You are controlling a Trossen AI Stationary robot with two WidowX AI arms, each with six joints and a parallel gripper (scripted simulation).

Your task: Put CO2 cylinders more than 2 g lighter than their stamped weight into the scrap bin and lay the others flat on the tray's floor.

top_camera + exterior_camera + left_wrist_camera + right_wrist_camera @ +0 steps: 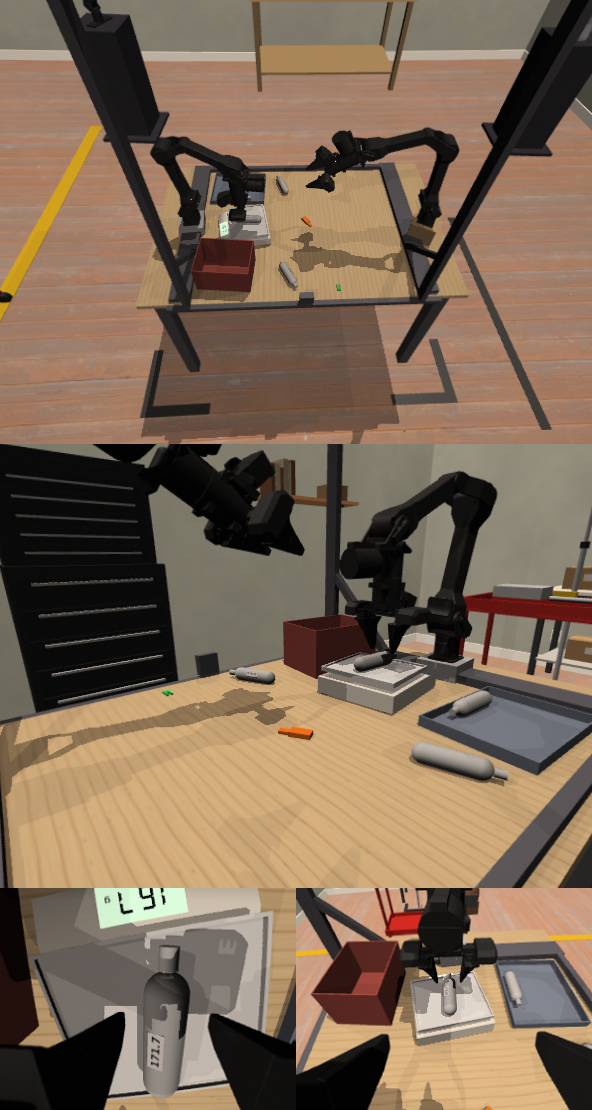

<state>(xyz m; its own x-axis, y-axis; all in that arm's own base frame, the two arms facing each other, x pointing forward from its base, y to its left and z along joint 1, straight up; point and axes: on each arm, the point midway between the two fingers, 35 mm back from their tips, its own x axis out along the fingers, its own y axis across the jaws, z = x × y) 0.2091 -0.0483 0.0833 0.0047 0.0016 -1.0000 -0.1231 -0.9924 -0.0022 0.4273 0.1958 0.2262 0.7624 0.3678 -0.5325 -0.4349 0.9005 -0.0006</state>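
The red scrap bin is 22 cm behind my left hand, 3 cm to the left of it and 9 cm below it. From my left hand the other things lie so: grey tray 25 cm ahead, 5 cm to the left, 12 cm below; small orange piece 6 cm ahead, 27 cm to the right, 12 cm below; small green piece 26 cm behind, 39 cm to the right, 12 cm below.
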